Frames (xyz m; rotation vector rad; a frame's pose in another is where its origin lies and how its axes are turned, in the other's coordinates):
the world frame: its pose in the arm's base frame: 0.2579 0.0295 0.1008 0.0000 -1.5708 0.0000
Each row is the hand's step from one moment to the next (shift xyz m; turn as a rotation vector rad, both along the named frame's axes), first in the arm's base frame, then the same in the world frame.
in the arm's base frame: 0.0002 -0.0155 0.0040 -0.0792 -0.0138 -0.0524
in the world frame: 0.0040 -0.0155 -0.0002 -0.0524 -0.0138 0.0792
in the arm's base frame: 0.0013 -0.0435 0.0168 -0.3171 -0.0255 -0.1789
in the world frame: 0.0168 -0.0435 -0.0013 -0.1789 -0.0255 0.3171
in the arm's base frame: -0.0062 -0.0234 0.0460 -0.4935 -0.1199 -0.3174
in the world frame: 0.0460 -0.0234 0.0062 -0.3174 -0.1199 0.4935
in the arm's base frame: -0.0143 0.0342 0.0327 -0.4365 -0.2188 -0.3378
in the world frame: 0.0327 0.0342 0.0143 -0.3378 -0.2188 0.4365
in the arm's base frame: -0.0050 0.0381 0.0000 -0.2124 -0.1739 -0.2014
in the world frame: 0.0000 0.0381 0.0050 -0.2014 -0.1739 0.2124
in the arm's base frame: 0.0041 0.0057 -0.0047 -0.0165 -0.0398 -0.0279
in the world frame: -0.0047 0.0057 -0.0041 -0.0279 -0.0398 0.0165
